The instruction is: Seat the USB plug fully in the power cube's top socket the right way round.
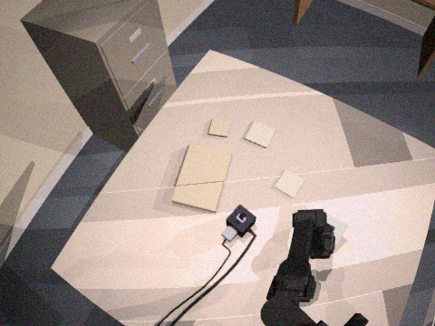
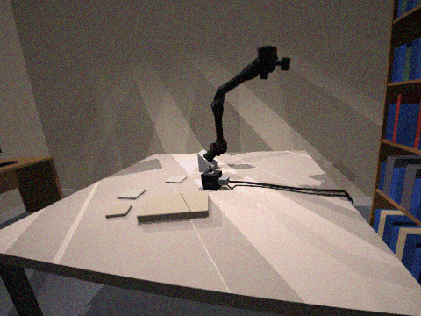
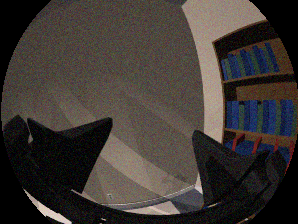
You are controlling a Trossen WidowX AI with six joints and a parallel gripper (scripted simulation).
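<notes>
The USB plug lies 52 cm below my gripper tip, 40 cm ahead of it and 32 cm to the right of it. From my gripper tip the other things lie so: flat tan board (63 cm ahead, 60 cm below, 41 cm to the right).
</notes>
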